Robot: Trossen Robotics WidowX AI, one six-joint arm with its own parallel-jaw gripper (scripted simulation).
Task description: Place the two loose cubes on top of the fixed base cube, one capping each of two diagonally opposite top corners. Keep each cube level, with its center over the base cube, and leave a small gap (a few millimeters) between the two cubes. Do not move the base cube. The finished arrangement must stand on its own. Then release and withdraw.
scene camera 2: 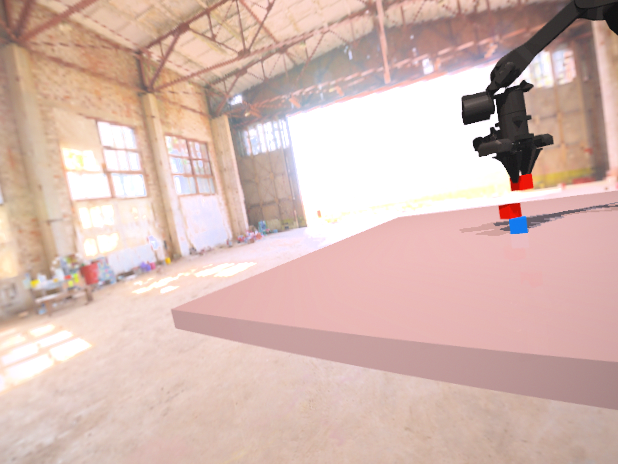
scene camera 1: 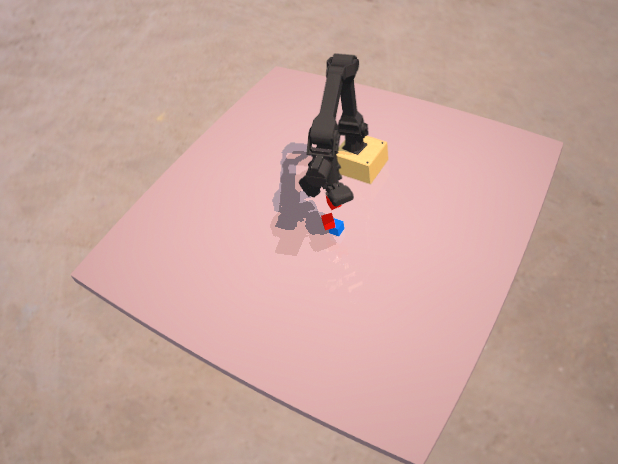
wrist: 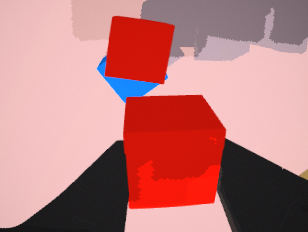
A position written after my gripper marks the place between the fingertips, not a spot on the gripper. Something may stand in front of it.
My gripper (scene camera 2: pixel 520 182) carries a red cube (wrist: pixel 174 144).
